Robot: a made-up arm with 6 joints. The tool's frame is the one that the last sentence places. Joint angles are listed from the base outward.
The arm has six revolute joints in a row. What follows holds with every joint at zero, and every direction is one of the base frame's.
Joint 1 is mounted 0.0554 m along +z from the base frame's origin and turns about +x.
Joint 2 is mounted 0.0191 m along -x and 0.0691 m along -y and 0.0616 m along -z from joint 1 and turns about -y.
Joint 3 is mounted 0.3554 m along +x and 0.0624 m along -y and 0.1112 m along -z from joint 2 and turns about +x.
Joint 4 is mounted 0.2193 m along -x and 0.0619 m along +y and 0.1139 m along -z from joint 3 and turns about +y.
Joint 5 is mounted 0.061 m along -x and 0.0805 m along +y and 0.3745 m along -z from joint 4 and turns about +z.
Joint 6 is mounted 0.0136 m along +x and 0.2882 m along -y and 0.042 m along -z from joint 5 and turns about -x.
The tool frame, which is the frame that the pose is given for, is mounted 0.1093 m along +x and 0.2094 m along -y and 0.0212 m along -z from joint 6; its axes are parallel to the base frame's.
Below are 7 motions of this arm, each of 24 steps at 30 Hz.
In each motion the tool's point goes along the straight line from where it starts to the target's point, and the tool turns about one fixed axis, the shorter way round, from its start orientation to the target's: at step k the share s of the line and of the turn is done. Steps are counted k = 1, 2, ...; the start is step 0. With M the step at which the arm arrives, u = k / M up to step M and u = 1 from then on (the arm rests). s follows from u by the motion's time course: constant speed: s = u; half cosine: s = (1 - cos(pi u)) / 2; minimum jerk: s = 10 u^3 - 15 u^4 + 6 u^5.
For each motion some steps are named. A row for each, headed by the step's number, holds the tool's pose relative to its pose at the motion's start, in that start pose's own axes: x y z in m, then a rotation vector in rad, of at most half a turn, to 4 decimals.
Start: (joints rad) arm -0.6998 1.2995 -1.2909 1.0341 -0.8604 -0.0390
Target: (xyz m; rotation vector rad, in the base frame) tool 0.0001 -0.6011 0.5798 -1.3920 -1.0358 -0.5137
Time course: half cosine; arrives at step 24
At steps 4, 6, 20, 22, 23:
4: 0.0338 0.0378 0.0081 0.0231 -0.0344 0.0704
6: 0.0739 0.0826 0.0177 0.0505 -0.0752 0.1538
20: 0.4709 0.5265 0.1128 0.3217 -0.4789 0.9799
22: 0.4961 0.5547 0.1188 0.3390 -0.5046 1.0324
23: 0.5025 0.5619 0.1204 0.3434 -0.5111 1.0458

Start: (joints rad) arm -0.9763 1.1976 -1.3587 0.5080 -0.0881 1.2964
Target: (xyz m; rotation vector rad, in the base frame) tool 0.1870 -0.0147 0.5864 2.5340 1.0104 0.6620
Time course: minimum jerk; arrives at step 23
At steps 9, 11, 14, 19, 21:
9: 0.0842 -0.0421 0.0577 0.0430 -0.1883 -0.1170
11: 0.1278 -0.0639 0.0877 0.0653 -0.2859 -0.1776
14: 0.1941 -0.0970 0.1331 0.0992 -0.4342 -0.2696
19: 0.2673 -0.1336 0.1833 0.1365 -0.5977 -0.3712
21: 0.2767 -0.1383 0.1898 0.1414 -0.6190 -0.3844

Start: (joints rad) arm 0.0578 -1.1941 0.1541 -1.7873 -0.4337 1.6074
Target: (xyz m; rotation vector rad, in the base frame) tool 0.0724 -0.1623 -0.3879 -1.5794 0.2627 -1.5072
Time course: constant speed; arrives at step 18
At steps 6, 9, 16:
6: 0.0417 0.0207 0.0703 -0.1448 0.1178 -0.1329
9: 0.0626 0.0311 0.1055 -0.2173 0.1767 -0.1994
16: 0.1112 0.0553 0.1876 -0.3862 0.3142 -0.3545

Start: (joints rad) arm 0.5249 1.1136 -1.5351 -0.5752 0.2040 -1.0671
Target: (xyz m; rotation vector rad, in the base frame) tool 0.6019 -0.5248 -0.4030 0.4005 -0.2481 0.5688
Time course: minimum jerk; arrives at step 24
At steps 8, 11, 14, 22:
8: -0.0381 0.1060 -0.1105 0.1981 0.1371 0.0581
11: -0.0766 0.2133 -0.2223 0.3985 0.2759 0.1169
14: -0.1186 0.3301 -0.3440 0.6167 0.4269 0.1809
22: -0.1806 0.5026 -0.5238 0.9391 0.6500 0.2755

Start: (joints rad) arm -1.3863 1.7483 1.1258 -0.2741 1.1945 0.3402
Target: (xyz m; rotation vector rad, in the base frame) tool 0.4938 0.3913 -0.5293 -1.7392 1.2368 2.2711
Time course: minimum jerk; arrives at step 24
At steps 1, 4, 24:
1: -0.0002 0.0004 -0.0002 0.0010 0.0006 0.0005
4: -0.0121 0.0203 -0.0085 0.0531 0.0324 0.0282
24: -0.3422 0.5705 -0.2401 1.4960 0.9114 0.7940

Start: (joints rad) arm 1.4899 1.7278 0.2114 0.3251 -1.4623 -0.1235
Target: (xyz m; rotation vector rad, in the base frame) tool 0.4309 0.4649 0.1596 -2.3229 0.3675 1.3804
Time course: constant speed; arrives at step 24
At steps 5, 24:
5: -0.0494 0.0158 0.0138 0.1224 0.0452 -0.0533
24: -0.2371 0.0760 0.0663 0.5877 0.2169 -0.2559

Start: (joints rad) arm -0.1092 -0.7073 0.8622 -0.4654 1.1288 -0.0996
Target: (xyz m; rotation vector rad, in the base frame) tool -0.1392 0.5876 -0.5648 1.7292 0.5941 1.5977
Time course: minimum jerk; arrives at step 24
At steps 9, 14, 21, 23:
9: -0.0269 0.1851 -0.0766 0.3524 0.1486 0.1966
14: -0.0640 0.4394 -0.1818 0.8367 0.3528 0.4668
21: -0.0963 0.6617 -0.2738 1.2600 0.5313 0.7030
23: -0.0978 0.6720 -0.2781 1.2797 0.5396 0.7140

